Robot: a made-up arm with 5 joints. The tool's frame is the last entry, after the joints.
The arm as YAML. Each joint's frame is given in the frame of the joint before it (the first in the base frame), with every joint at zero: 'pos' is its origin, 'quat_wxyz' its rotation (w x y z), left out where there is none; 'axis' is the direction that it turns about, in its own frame. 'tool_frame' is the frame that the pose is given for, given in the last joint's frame.
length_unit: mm
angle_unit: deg
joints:
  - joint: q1
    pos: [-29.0, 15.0, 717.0]
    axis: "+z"
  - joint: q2
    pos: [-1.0, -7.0, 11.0]
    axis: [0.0, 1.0, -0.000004]
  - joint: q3
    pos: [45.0, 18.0, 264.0]
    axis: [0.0, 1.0, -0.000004]
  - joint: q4
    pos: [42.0, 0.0, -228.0]
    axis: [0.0, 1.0, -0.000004]
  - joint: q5
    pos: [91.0, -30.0, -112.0]
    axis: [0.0, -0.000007, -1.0]
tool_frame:
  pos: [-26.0, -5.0, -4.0]
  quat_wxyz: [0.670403, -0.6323, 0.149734, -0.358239]
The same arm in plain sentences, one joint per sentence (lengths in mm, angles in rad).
The arm has five revolute joints in a row. What follows holds with every joint at zero, and every direction is one of the base frame's. The first joint lies 29 mm along -x and 15 mm along +y and 717 mm along +z from the base frame's origin and rotates about +z. The second joint lies 1 mm along -x and 7 mm along -y and 11 mm along +z from the first joint and rotates about +y. The third joint lies 45 mm along +x and 18 mm along +y and 264 mm along +z from the second joint and rotates about +y. The fourth joint lies 42 mm along +x and 228 mm along -z from the third joint and rotates about +y. The fifth joint lies 91 mm along +x and 30 mm along -y and 112 mm along -z from the fourth joint and rotates about -z. The tool frame, which is the frame that the pose is given for, lies 26 mm along -x and 5 mm along -y and 4 mm along -z from the fifth joint; its axes are the base frame's turned by roll -1.4093, pitch -0.255 and yaw -0.7643 rad (as in URDF: about the fixed x, then y, then z).
